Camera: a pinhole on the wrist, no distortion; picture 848 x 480 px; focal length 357.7 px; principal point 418.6 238.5 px. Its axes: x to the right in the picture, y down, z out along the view. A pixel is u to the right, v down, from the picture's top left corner.
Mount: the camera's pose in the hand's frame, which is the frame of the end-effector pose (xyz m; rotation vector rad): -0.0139 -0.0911 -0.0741 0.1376 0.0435 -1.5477
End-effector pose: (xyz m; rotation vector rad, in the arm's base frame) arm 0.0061 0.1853 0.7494 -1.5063 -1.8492 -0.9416
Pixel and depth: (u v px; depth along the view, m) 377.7 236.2 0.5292
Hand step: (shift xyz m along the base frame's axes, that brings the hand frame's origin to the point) -0.0790 0.3295 -0.3246
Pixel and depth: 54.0 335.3 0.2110
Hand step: 0.0922 0.1582 -0.0597
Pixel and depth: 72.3 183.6 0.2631
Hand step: 0.1440 0.1440 -0.1642
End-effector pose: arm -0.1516 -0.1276 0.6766 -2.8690 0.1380 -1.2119
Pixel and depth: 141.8 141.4 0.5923
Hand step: 0.2244 -0.2783 -0.5616
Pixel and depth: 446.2 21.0 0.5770
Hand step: 0.0774 0.2376 -0.6006
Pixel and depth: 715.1 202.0 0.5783
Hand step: 0.2955 0.6358 -0.3395
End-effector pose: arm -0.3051 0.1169 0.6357 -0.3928 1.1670 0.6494
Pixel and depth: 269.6 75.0 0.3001
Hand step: 0.1254 0.0890 0.2416
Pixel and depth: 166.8 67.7 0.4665
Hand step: 0.1138 0.3092 0.4083
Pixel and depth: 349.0 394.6 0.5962
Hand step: 0.4686 0.3517 -0.0010
